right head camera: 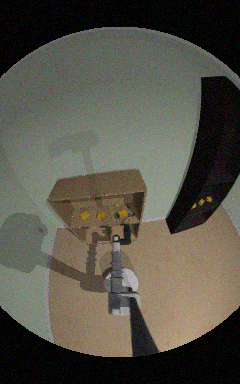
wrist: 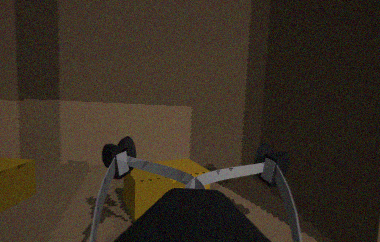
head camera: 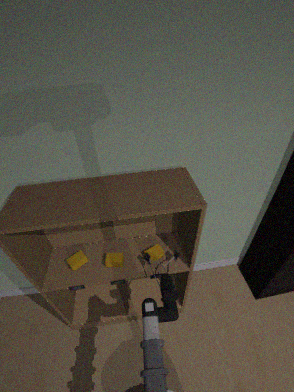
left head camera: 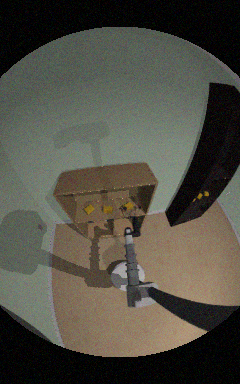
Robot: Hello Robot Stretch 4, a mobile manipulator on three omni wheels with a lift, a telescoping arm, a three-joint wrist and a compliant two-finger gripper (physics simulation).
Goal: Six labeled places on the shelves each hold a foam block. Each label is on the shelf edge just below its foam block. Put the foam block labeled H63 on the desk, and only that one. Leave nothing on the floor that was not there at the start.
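Note:
Three yellow foam blocks stand in a row on the brown shelf. The right one point(head camera: 154, 252) point(left head camera: 129, 205) point(right head camera: 122, 213) point(wrist: 146, 194) lies low between the finger arms, nearer the left finger in the wrist view. My gripper point(head camera: 161, 257) point(left head camera: 130, 208) point(right head camera: 124, 216) point(wrist: 195, 153) is open and reaches into the shelf; its tips are spread wide and do not grip the block. The middle block point(head camera: 114, 260) and left block point(head camera: 77, 260) stand farther left. Two dark labels point(head camera: 77, 287) point(head camera: 118, 282) show on the shelf edge, unreadable. The right label's text cannot be read. No desk can be made out.
The brown shelf unit point(head camera: 107, 197) point(left head camera: 105, 178) has its right side wall close to my right finger. A tall black shelf unit point(head camera: 272, 250) point(left head camera: 215, 125) point(right head camera: 207, 125) stands to the right, with more yellow blocks point(left head camera: 200, 196) point(right head camera: 201, 202) inside. A wall is behind both.

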